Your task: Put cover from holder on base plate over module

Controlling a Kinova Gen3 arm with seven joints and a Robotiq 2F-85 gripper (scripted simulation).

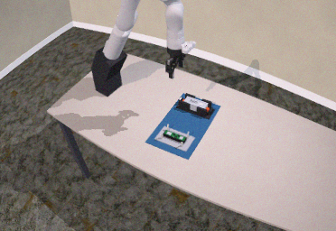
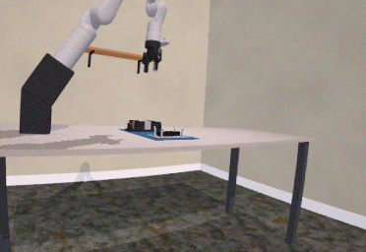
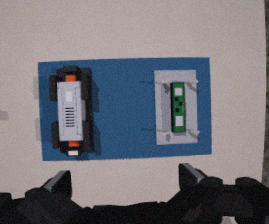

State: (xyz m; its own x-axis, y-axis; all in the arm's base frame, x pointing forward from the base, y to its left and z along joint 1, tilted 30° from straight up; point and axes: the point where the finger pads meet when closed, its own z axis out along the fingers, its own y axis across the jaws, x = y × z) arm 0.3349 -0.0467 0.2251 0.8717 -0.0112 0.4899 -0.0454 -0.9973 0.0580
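Right now my hand is 27 cm above the light grey cover, 11 cm to the right of it and 6 cm short of it.
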